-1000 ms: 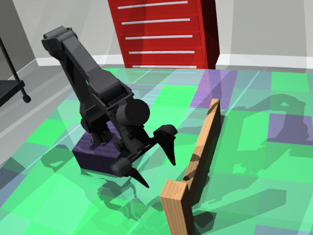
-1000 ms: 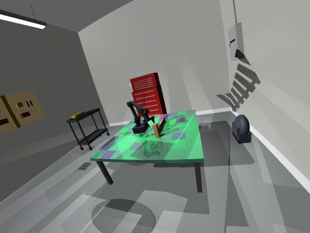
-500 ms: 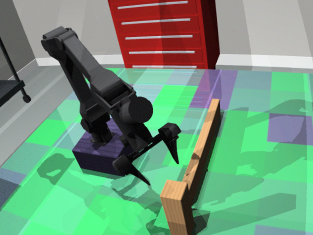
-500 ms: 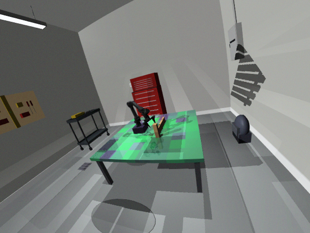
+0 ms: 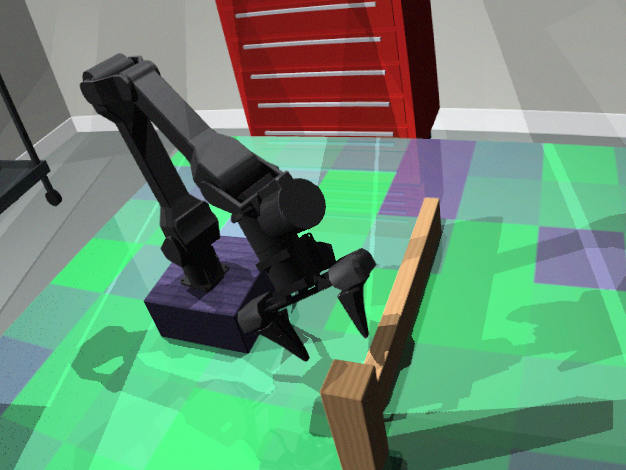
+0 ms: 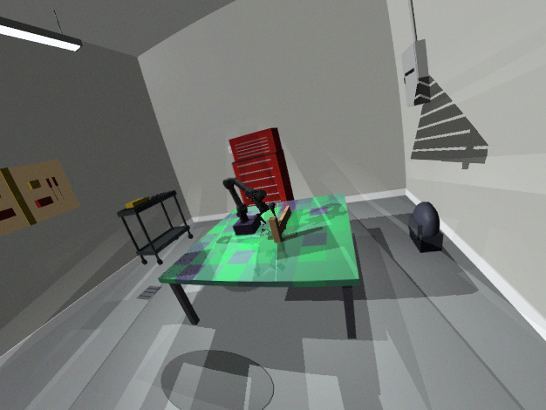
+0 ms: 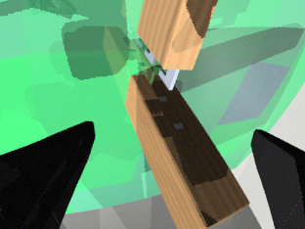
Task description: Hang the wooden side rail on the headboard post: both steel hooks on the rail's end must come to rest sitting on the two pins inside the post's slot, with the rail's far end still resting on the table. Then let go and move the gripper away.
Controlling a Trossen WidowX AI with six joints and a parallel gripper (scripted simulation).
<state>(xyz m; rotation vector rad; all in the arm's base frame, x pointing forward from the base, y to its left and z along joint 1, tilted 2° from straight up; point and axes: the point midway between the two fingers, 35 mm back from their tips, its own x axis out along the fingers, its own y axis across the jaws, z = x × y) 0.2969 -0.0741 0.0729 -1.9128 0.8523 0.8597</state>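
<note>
The wooden headboard post lies 70 mm to the right of my gripper tip, 60 mm ahead of it and 40 mm below it.
</note>
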